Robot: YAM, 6 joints.
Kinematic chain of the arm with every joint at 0, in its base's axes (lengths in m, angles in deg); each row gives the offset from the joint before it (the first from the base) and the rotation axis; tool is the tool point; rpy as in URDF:
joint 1: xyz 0 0 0.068 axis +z
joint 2: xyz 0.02 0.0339 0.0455 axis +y
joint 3: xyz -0.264 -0.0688 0 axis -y
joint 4: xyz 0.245 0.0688 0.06 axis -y
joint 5: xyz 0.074 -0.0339 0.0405 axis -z
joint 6: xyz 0.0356 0 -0.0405 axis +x
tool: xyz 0 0 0 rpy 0 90 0
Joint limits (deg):
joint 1: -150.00..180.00
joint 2: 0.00..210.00
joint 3: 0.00..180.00
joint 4: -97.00..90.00
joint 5: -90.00..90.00
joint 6: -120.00..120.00
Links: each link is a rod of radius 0.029 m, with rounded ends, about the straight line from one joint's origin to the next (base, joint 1, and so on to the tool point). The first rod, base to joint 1, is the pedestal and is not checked.
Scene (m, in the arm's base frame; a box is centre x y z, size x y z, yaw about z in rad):
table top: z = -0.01
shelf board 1: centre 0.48 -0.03 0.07 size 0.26 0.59 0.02 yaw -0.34
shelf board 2: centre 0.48 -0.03 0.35 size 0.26 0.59 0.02 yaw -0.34
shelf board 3: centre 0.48 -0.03 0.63 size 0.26 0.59 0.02 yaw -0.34
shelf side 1: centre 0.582 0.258 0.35 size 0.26 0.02 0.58 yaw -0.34
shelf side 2: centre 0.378 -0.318 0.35 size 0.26 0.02 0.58 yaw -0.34
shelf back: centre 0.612 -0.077 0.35 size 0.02 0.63 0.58 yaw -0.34
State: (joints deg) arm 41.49 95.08 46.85 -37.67 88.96 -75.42
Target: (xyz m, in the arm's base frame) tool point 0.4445 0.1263 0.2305
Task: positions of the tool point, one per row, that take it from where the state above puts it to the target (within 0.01 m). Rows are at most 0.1 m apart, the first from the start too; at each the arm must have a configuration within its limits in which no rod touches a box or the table.
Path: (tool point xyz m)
1: 0.2737 0.1561 0.1765
2: 0.3329 0.1576 0.1943
3: 0.3907 0.1475 0.2123
4: 0.4445 0.1263 0.2305

